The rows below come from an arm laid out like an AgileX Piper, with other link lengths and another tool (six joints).
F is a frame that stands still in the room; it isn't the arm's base.
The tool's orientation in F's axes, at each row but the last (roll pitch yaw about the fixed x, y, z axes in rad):
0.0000, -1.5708, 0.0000
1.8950, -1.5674, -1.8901
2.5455, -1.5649, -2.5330
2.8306, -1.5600, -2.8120
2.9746, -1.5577, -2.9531
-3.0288, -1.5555, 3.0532
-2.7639, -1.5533, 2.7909
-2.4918, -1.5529, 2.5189
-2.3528, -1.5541, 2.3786
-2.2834, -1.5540, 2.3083
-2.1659, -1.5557, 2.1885
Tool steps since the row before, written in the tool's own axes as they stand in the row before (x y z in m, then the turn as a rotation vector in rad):
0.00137, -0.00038, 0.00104, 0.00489, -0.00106, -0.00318
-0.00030, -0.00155, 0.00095, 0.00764, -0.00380, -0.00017
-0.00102, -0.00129, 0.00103, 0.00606, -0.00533, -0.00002
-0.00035, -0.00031, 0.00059, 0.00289, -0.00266, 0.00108
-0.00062, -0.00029, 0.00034, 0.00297, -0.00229, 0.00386
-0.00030, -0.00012, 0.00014, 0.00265, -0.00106, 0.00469
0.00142, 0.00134, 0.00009, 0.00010, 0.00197, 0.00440
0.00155, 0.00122, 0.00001, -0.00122, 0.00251, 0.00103
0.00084, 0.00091, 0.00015, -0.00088, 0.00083, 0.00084
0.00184, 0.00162, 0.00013, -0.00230, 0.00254, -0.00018
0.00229, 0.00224, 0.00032, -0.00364, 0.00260, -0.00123
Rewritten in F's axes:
-0.00104, -0.00038, 0.00137, 0.00318, -0.00106, 0.00489
-0.00094, -0.00155, -0.00031, 0.00018, -0.00382, 0.00763
-0.00101, -0.00130, -0.00103, 0.00006, -0.00535, 0.00604
-0.00058, -0.00032, -0.00036, -0.00106, -0.00269, 0.00287
-0.00033, -0.00030, -0.00062, -0.00385, -0.00238, 0.00291
-0.00013, -0.00012, -0.00030, -0.00470, -0.00117, 0.00258
-0.00015, 0.00135, 0.00141, -0.00445, 0.00185, 0.00002
-0.00007, 0.00124, 0.00154, -0.00108, 0.00247, -0.00126
-0.00018, 0.00092, 0.00083, -0.00085, 0.00080, -0.00090
-0.00019, 0.00164, 0.00182, 0.00014, 0.00251, -0.00233
-0.00039, 0.00226, 0.00226, 0.00120, 0.00258, -0.00366

